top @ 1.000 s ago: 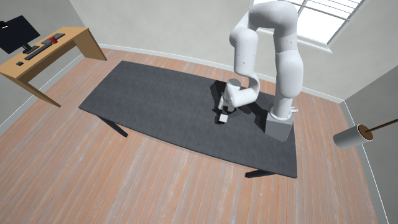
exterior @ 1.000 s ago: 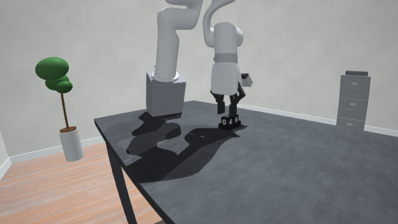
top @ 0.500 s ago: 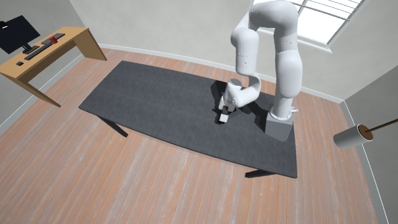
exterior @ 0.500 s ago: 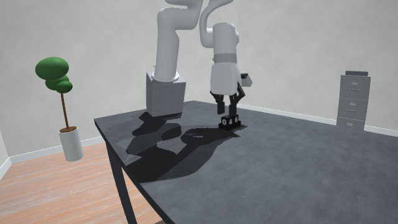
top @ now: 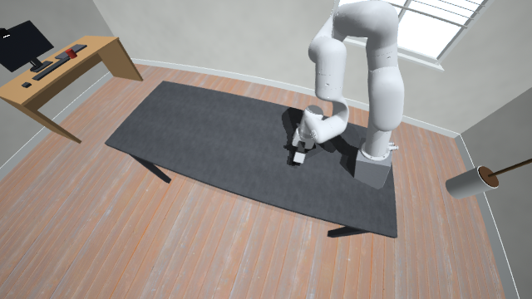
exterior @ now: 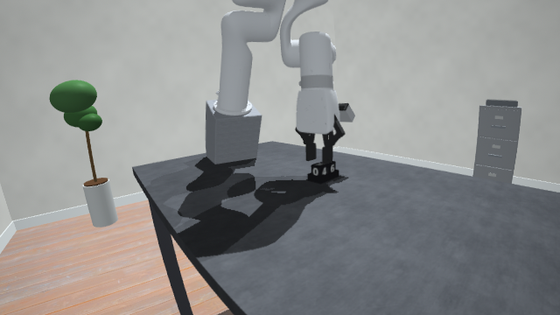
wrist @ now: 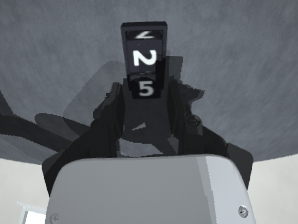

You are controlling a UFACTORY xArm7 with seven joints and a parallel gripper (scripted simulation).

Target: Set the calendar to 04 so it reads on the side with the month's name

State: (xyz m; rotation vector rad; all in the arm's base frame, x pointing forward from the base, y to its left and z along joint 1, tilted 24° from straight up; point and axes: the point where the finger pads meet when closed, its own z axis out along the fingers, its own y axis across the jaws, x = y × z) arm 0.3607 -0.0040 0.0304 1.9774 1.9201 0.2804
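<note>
My gripper is now 20 mm to the right of the black calendar tray and 60 mm above it. Also, from my hand: black number cube 30 mm to the left, 40 mm below.
</note>
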